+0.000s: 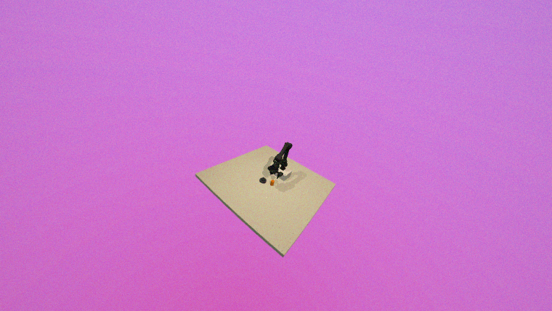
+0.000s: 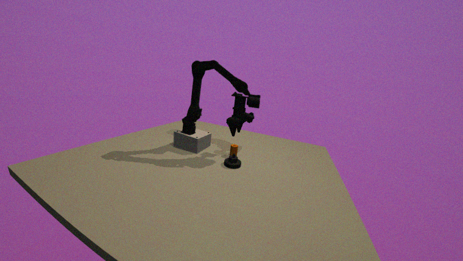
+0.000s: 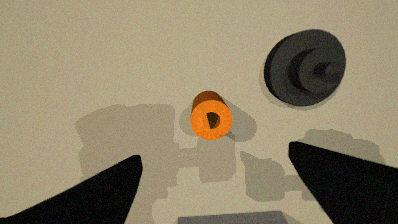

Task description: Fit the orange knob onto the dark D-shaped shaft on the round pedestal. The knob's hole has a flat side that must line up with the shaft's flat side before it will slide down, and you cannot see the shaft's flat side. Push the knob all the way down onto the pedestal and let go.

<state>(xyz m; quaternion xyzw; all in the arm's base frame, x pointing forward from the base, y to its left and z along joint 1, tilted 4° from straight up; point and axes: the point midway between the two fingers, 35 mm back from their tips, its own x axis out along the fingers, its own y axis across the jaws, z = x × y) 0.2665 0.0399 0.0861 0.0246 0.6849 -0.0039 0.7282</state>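
The orange knob lies 90 mm below my gripper tip. From my gripper tip the other things lie so: round dark pedestal 30 mm ahead, 120 mm to the right, 90 mm below.
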